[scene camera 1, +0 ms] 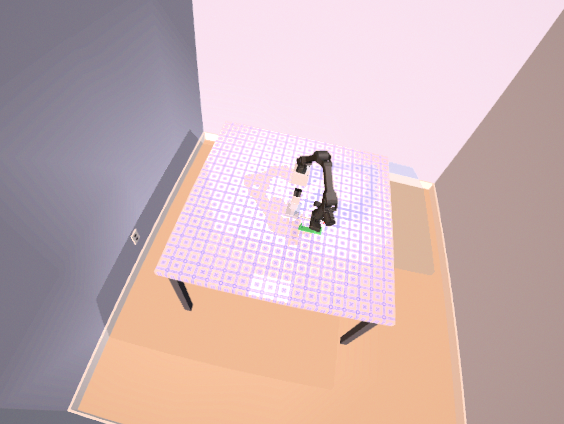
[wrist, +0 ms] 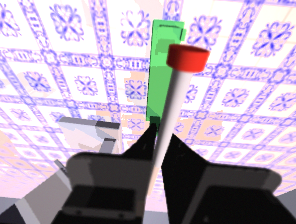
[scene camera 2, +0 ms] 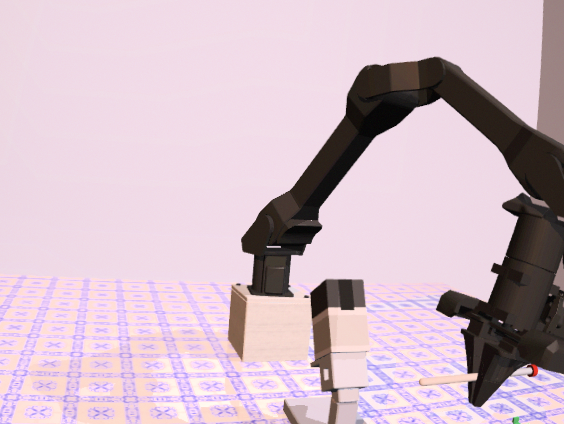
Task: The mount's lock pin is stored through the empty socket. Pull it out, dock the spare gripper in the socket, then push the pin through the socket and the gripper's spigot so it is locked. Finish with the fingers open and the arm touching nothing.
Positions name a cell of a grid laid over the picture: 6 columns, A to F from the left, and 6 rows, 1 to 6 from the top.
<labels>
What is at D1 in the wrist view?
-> A green pin holder.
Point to a spare gripper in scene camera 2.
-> D5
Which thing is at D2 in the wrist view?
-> A lock pin.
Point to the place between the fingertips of the gripper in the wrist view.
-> D4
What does the gripper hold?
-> A lock pin.
</labels>
